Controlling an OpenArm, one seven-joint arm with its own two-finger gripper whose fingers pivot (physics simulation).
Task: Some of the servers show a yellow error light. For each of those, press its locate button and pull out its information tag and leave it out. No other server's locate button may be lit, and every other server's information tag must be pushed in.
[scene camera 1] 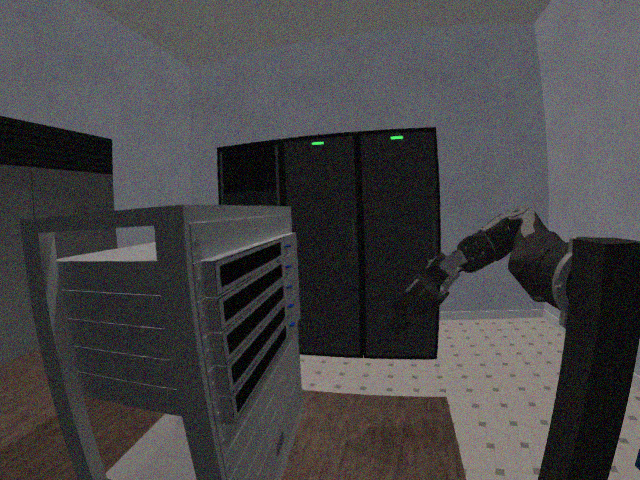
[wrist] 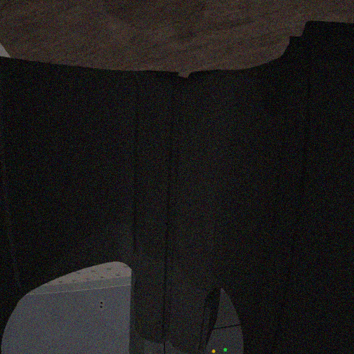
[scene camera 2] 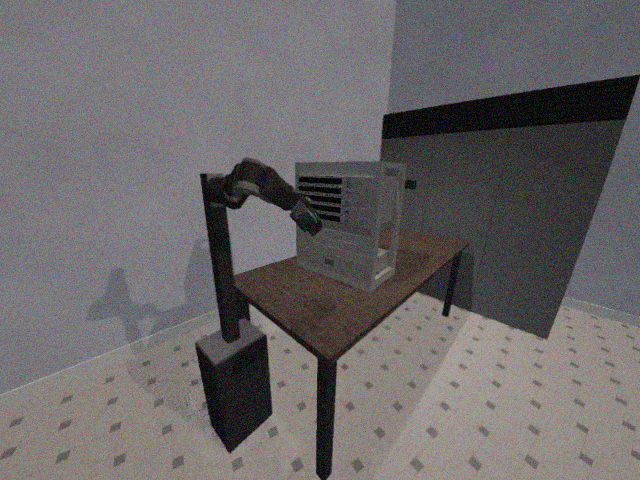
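Note:
Several stacked servers (scene camera 1: 253,302) (scene camera 2: 330,190) with black fronts sit in a grey rack (scene camera 1: 173,310) (scene camera 2: 343,248). Small blue marks (scene camera 1: 290,305) (scene camera 2: 346,211) line the fronts' right side; whether any button is lit is too small to tell. In the wrist view, a yellow light (wrist: 213,351) and a green light (wrist: 225,349) show side by side at the bottom edge; which server they belong to cannot be told. My gripper (scene camera 1: 424,289) (scene camera 2: 314,230) (wrist: 192,214) is shut and empty, in front of the rack. Its dark fingers hide most of the wrist view. The tags cannot be made out.
The rack stands on a brown table (scene camera 1: 372,434) (scene camera 2: 310,304) (wrist: 125,30). Black cabinets (scene camera 1: 323,232) with green lights stand against the wall behind. A grey cabinet (scene camera 2: 501,206) stands beyond the table. The arm's black post (scene camera 2: 222,268) (scene camera 1: 591,351) stands near the table's end.

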